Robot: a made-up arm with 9 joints.
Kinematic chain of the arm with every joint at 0, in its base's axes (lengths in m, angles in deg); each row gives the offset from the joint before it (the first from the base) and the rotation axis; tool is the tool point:
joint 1: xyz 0 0 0.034 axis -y
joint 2: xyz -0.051 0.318 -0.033 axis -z
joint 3: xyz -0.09 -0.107 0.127 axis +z
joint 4: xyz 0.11 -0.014 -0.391 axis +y
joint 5: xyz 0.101 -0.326 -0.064 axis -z
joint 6: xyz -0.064 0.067 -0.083 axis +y
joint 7: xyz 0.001 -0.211 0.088 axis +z
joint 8: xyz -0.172 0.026 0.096 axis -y
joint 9: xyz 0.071 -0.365 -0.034 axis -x
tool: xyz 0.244 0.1 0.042
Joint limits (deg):
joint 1: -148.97..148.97
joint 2: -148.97..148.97
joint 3: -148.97..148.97
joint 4: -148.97..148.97
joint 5: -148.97..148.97
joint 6: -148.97..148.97
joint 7: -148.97..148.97
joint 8: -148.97..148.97
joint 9: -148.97..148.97
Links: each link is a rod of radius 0.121 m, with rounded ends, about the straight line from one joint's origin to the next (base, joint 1, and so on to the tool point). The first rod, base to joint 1, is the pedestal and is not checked.
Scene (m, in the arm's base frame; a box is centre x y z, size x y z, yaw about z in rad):
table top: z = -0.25
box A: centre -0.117 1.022 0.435 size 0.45 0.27 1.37 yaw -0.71
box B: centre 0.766 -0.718 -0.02 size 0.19 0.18 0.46 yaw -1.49
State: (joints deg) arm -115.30 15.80 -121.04 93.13 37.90 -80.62 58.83 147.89 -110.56
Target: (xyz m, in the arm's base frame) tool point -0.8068 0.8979 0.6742
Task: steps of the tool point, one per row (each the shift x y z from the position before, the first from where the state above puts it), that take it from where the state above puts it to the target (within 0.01 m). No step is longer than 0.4 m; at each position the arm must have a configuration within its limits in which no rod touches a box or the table.
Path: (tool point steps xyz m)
1: -0.1156 -0.1472 0.1752
2: -0.1991 -0.1546 0.1441
3: -0.2700 -0.1497 0.0715
4: -0.3070 -0.1336 -0.0332
5: -0.2964 -0.1063 -0.1499
6: -0.0964 0.3296 0.1146
7: -0.0868 0.3457 -0.0489
8: -0.0772 0.2627 -0.1884

